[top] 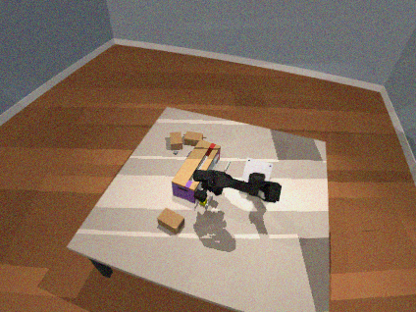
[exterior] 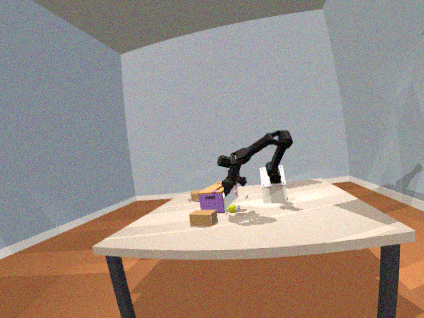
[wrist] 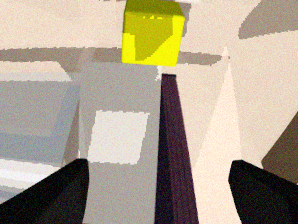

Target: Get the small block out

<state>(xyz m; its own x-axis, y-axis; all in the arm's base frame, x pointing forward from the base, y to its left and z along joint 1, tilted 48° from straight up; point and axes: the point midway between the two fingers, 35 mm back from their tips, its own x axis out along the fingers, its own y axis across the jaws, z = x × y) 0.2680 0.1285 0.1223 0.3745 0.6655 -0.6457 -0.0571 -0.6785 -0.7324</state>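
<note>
My gripper tip is now 20 mm past the yellow block and 90 mm above it. Round my gripper tip: box 50 mm ahead, 180 mm to the right, 40 mm below.
</note>
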